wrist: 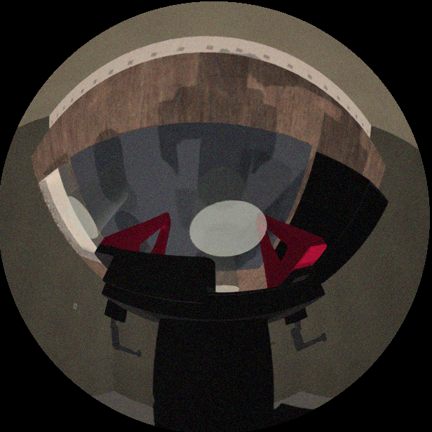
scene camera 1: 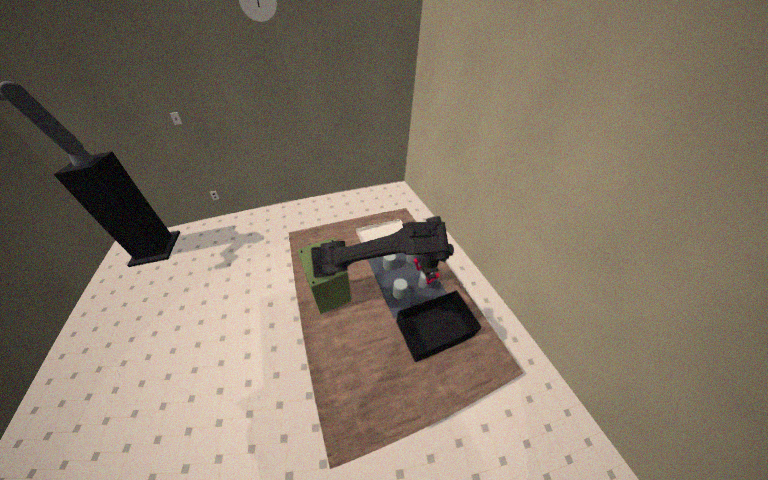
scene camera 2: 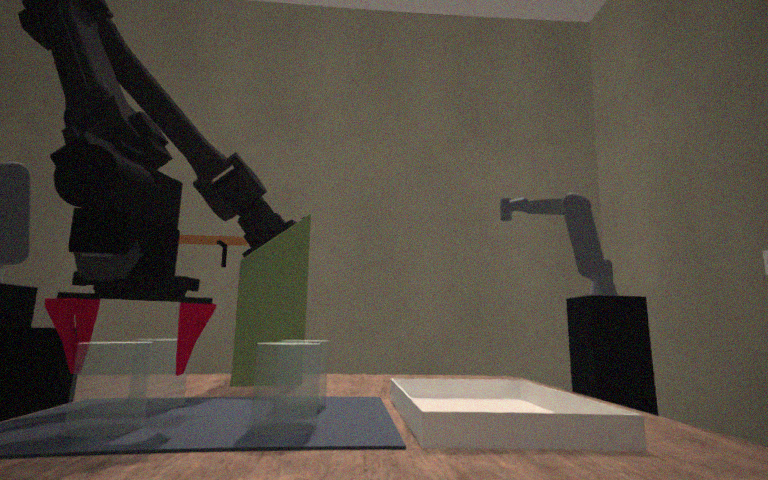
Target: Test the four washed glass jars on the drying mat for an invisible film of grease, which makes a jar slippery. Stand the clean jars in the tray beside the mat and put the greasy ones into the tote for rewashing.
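Frame: origin at the arm's base, x ahead, y left, z up, level; centimetres.
Seen in the pictures: gripper, between the fingertips: [scene camera 1: 423,276] [scene camera 2: 128,374]; arm's base, origin of its link: [scene camera 1: 323,261] [scene camera 2: 275,243].
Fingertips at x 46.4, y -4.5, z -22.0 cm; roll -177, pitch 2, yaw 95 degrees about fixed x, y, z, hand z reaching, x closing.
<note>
Pixels of each thing's top centre, then the offset from my fingertips to it. Level surfaces: height alone.
- blue-grey drying mat, height of its surface: dz -5.1 cm
- nearest jar, centre of its top: [scene camera 2: 116,342] [scene camera 1: 427,274] dz +3.1, dx +0.8, dy -1.1 cm
- third jar, centre of its top: [scene camera 2: 303,340] [scene camera 1: 389,255] dz +3.1, dx -12.9, dy +15.7 cm
- white tray, centre of its top: [scene camera 2: 484,391] [scene camera 1: 384,233] dz -2.4, dx -8.0, dy +38.4 cm
- black tote, centre of its top: [scene camera 1: 440,319] dz +4.6, dx -4.9, dy -25.5 cm
- wooden table, height of its surface: dz -5.4 cm
Four pale translucent jars stand upright on the blue-grey drying mat [scene camera 1: 419,300] [scene camera 2: 351,424] [wrist: 145,150]. My gripper [scene camera 1: 425,271] [scene camera 2: 126,373] [wrist: 213,217] is open and empty, pointing down with red fingertips around jar-top height. The nearest jar [scene camera 1: 422,279] [scene camera 2: 113,384] [wrist: 227,228] is off-centre toward the tote-side finger; in the wrist view its top overlaps that fingertip. Contact cannot be told. Another jar [scene camera 1: 400,288] shows nearer the robot base. A third jar [scene camera 1: 389,261] is toward the tray; one jar is partly hidden by the arm. The white tray [scene camera 1: 380,230] [scene camera 2: 532,433] and black tote [scene camera 1: 447,341] [wrist: 335,200] flank the mat.
The arm's green pedestal [scene camera 1: 334,294] [scene camera 2: 271,316] stands on the wooden table [scene camera 1: 385,396] across from the jars. The tote's tall walls are close to the mat and gripper; the tray is low-walled. Another arm on a black stand [scene camera 1: 121,209] [scene camera 2: 611,350] is beyond the table.
</note>
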